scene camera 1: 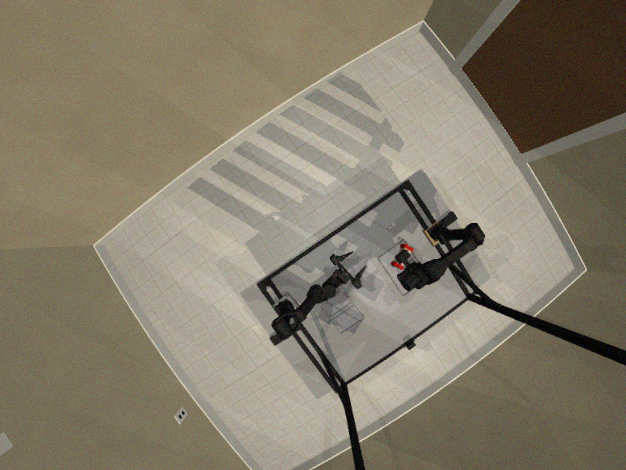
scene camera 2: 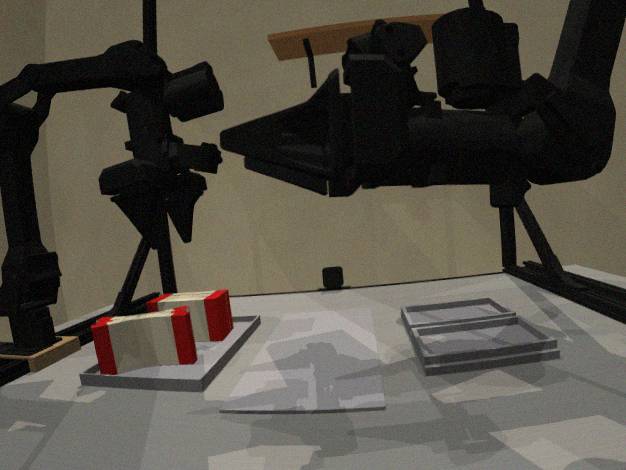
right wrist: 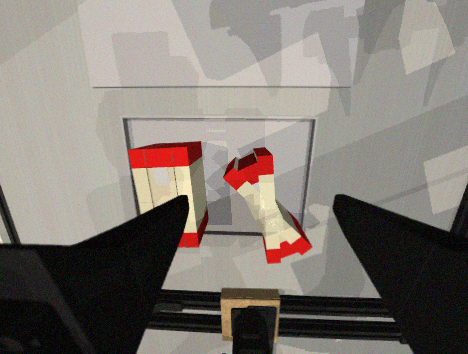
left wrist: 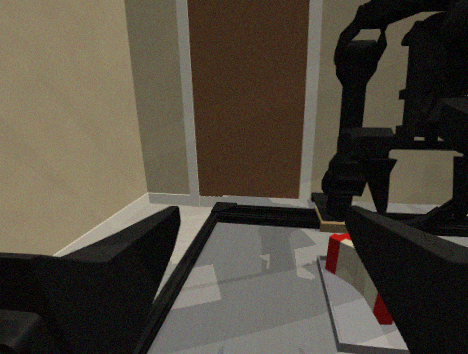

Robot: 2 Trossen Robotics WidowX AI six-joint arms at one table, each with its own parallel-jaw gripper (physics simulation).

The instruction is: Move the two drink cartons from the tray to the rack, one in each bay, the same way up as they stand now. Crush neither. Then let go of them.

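Observation:
Two red-ended cream cartons stand on the tray. The nearer carton is pinched narrow at its middle and angled in the right wrist view. The other carton looks straight-sided. The two-bay rack stands at the right in scene camera 2, both bays empty. My right gripper is open above the tray, clear of both cartons. My left gripper is open and empty, pointing sideways high over the table.
A thin flat plate lies between tray and rack. A small black box sits at the far table edge. A wooden block is under my right arm's base. Black frame rails edge the table.

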